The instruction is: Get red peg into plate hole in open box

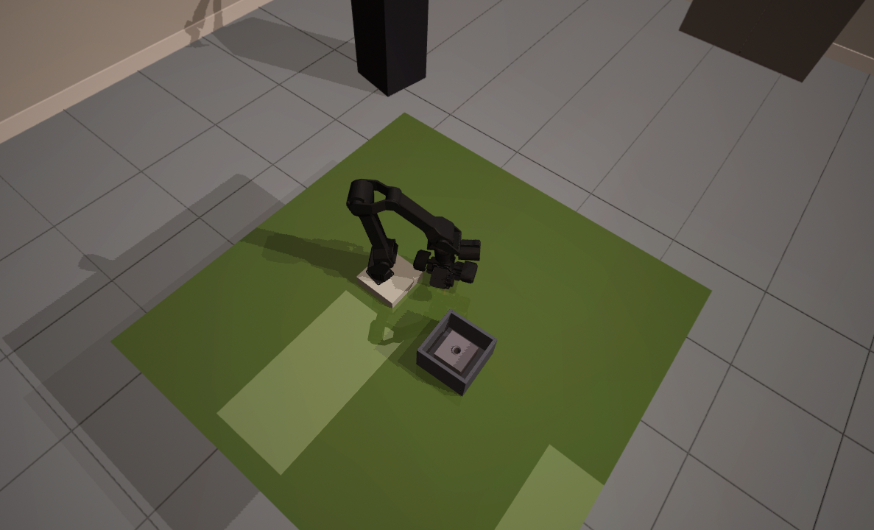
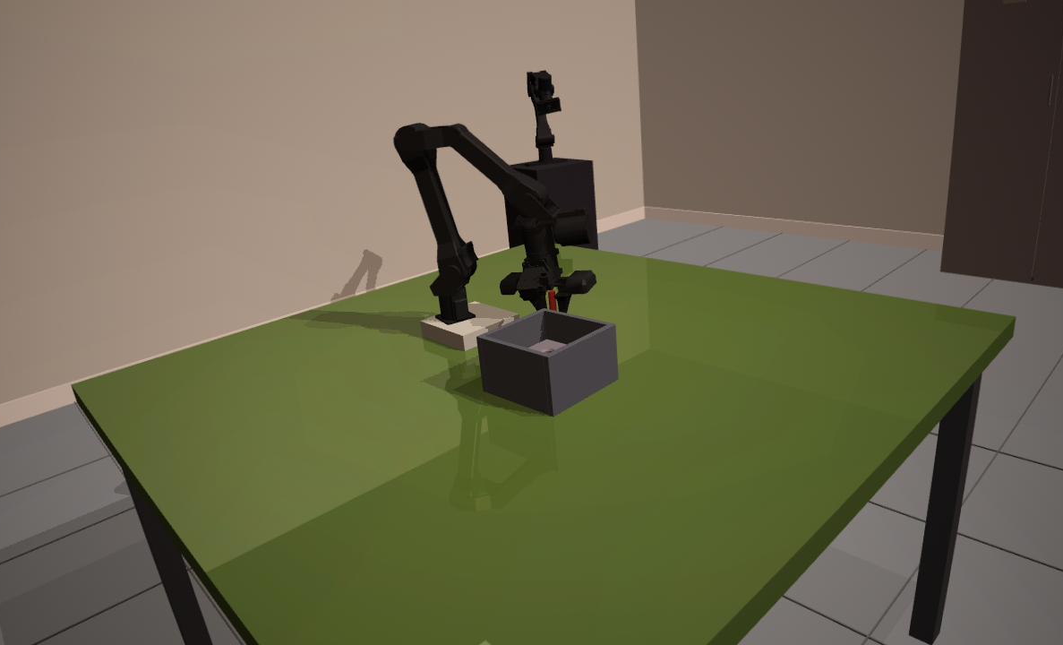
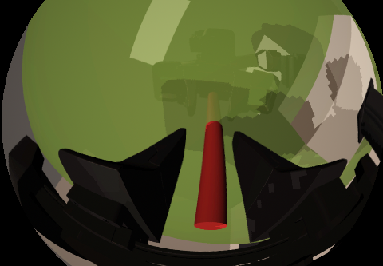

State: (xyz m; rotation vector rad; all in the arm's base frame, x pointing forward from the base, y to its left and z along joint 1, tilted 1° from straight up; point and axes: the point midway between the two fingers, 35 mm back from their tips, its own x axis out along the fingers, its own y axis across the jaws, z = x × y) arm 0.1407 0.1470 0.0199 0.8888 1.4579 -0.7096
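My gripper tip is now 21 cm short of the plate, 15 cm to the left of it and 3 cm below it. From my gripper tip the other things lie so: red peg: 2 cm above; then dark box: 21 cm ahead, 15 cm to the right, 1 cm above.
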